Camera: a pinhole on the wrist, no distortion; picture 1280 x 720 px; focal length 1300.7 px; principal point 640.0 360.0 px. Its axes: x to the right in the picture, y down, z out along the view. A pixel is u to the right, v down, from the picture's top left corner.
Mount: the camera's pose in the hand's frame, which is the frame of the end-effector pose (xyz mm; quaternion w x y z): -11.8 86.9 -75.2 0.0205 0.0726 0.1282 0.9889
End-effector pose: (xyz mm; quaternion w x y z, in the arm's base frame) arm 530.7 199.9 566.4 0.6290 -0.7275 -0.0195 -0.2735
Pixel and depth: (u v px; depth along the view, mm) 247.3 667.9 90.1
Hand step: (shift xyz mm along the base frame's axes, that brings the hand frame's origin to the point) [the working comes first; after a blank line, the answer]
In the camera's frame: -27.2 21.3 90.1

61.1 -15.2 -67.8
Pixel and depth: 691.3 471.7 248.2
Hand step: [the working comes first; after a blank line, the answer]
In the camera's frame: 9.8 21.3 248.2

123.9 124.9 -120.4
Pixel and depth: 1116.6 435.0 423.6
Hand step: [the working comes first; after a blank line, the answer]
In the camera's frame: 155.2 24.4 423.6

112.8 326.5 -226.1
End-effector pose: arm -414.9 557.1 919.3 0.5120 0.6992 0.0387 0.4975
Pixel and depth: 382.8 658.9 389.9
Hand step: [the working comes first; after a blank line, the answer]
In the camera's frame: -77.1 89.6 389.9

245.9 -186.4 155.5
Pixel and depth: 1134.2 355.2 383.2
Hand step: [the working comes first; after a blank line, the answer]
In the camera's frame: 145.6 -1.4 383.2

91.4 -357.6 86.8
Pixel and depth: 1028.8 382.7 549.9
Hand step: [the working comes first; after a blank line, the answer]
In the camera's frame: 164.4 9.6 549.9

201.0 -481.1 118.2
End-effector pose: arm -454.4 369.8 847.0 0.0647 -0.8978 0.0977 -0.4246
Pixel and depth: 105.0 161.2 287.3
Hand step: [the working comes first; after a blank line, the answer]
In the camera's frame: -118.2 -43.9 287.3

202.2 -217.5 -35.7
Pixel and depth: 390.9 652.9 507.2
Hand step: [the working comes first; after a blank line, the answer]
In the camera's frame: -97.1 114.2 507.2

415.8 -117.3 -170.4
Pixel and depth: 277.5 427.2 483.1
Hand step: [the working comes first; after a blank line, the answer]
In the camera's frame: -134.6 25.0 483.1

388.7 -203.0 -127.0
